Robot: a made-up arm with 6 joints. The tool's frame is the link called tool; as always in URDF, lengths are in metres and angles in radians.
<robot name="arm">
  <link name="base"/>
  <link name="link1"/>
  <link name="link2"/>
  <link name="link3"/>
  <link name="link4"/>
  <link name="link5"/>
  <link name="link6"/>
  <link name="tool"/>
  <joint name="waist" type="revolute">
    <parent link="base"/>
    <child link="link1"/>
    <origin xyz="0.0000 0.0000 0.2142"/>
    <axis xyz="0 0 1"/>
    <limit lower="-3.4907" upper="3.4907"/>
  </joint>
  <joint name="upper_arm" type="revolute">
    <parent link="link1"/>
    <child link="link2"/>
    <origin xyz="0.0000 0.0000 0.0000"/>
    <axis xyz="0 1 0"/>
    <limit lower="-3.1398" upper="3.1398"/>
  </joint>
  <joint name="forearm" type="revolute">
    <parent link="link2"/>
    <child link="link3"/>
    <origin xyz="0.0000 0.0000 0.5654"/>
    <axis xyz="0 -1 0"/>
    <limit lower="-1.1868" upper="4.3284"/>
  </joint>
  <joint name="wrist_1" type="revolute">
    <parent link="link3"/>
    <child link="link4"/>
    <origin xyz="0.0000 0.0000 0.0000"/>
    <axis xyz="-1 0 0"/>
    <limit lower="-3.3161" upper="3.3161"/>
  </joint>
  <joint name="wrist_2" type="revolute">
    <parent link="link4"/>
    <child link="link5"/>
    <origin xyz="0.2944 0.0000 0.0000"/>
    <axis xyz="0 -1 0"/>
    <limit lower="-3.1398" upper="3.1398"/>
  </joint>
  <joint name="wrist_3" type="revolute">
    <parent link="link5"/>
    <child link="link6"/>
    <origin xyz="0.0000 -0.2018 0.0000"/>
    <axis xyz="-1 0 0"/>
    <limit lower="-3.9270" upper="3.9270"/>
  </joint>
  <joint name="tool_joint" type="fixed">
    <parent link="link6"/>
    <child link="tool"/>
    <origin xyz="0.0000 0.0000 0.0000"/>
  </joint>
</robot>
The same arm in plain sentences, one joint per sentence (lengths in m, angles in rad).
The arm has six revolute joints in a row. What follows holds with every joint at zero, and every direction is one of the base frame's.
Joint 1 sits 0.2142 m along +z from the base frame's origin and turns about +z, from -3.4907 to 3.4907 rad.
Joint 2 sits at the same point as joint 1 and turns about +y, from -3.1398 to 3.1398 rad.
Joint 3 sits 0.5654 m along +z from joint 2 and turns about -y, from -1.1868 to 4.3284 rad.
Joint 4 sits at the same point as joint 3 and turns about -x, from -3.3161 to 3.3161 rad.
Joint 5 sits 0.2944 m along +x from joint 4 and turns about -y, from -3.1398 to 3.1398 rad.
Joint 6 sits 0.2018 m along -y from joint 5 and turns about -x, from -3.9270 to 3.9270 rad.
The tool frame, which is the frame that the pose is given for, sits at the same point as joint 6; its axes are parallel to the base frame's.

